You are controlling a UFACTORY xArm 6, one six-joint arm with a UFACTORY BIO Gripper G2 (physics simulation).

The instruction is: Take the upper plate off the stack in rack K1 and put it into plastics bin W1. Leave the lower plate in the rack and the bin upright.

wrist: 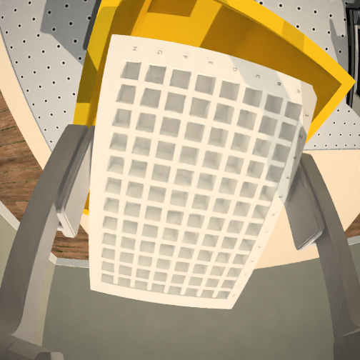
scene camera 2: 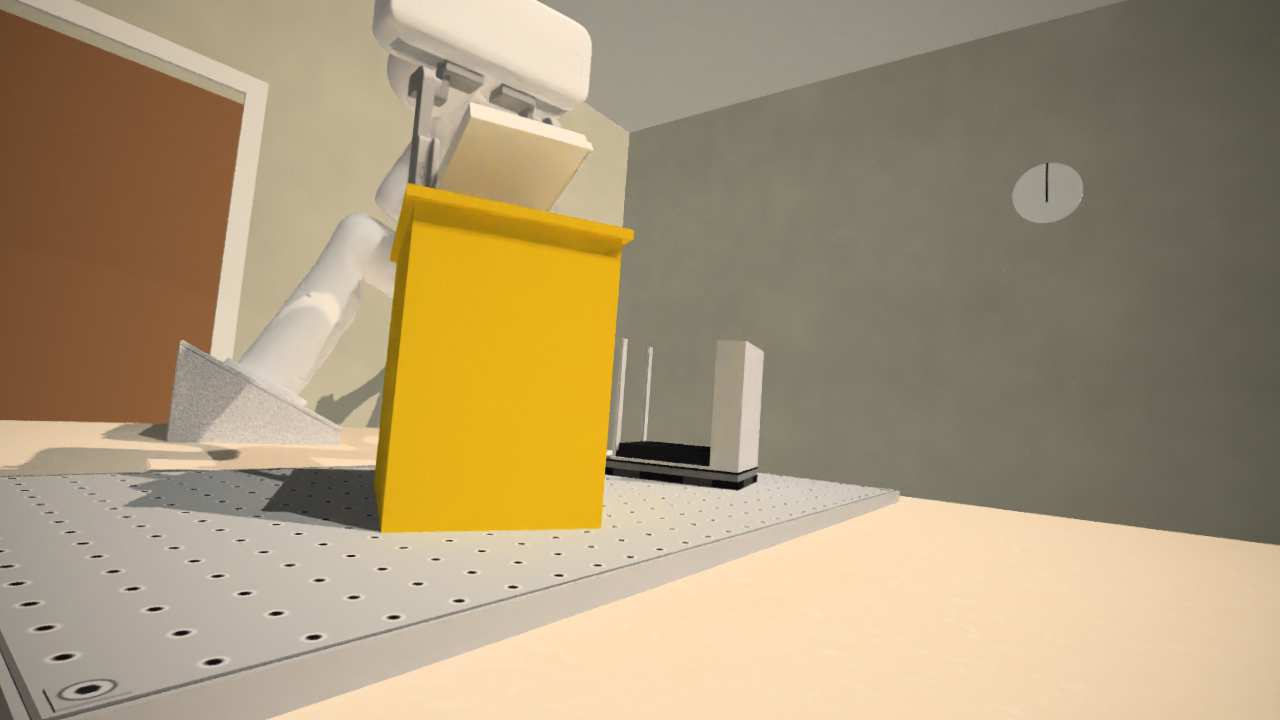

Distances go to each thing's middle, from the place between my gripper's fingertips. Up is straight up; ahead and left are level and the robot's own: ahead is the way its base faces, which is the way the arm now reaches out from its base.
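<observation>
White multi-well plate point(scene camera 2: 494, 155): from my hand, 20 mm ahead, 10 mm to the right, 20 mm above. Yellow plastics bin W1 point(scene camera 2: 495, 411): my hand 20 mm short of it, 10 mm to the left of it, 110 mm above it.
</observation>
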